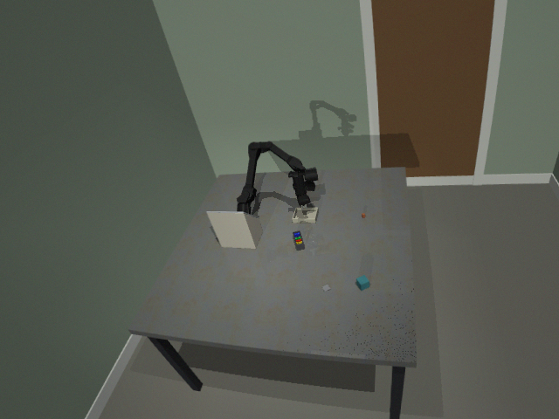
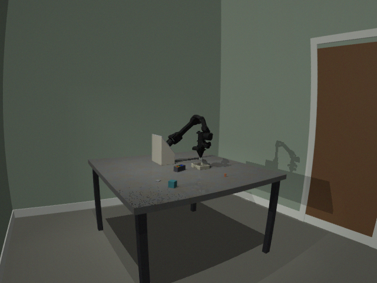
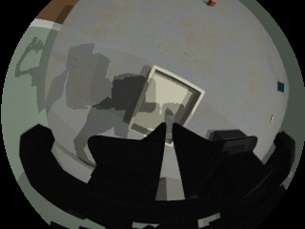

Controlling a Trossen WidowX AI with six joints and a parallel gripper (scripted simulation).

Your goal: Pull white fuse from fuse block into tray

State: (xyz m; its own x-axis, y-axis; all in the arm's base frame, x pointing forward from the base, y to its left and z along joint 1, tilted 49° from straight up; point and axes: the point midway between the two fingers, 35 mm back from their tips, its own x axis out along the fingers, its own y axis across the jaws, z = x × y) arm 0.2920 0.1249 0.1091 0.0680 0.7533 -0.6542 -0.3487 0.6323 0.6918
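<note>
The white fuse is 1 cm below my gripper tip. From my gripper tip the other things lie so: beige tray: 9 cm below; then small orange piece: 32 cm ahead, 1 cm to the right, 8 cm below; then teal cube: 33 cm ahead, 48 cm to the right, 7 cm below.
</note>
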